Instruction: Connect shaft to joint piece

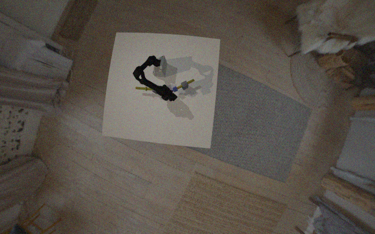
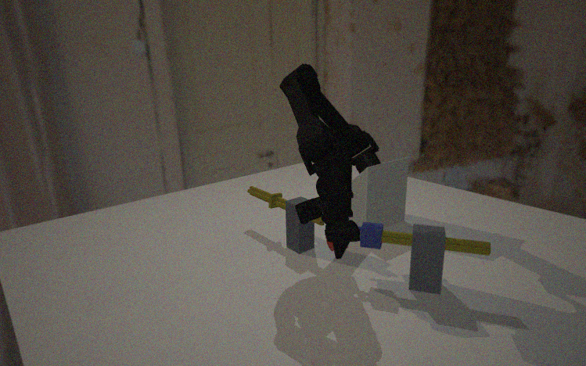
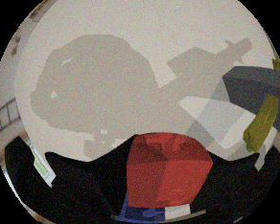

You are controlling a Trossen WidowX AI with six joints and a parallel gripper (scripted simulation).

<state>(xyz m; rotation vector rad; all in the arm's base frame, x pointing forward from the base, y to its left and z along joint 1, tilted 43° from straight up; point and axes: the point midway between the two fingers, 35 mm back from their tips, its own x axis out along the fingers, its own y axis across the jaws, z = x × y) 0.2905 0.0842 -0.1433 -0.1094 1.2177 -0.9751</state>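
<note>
The red joint piece is 4 cm above my gripper tip.
</note>
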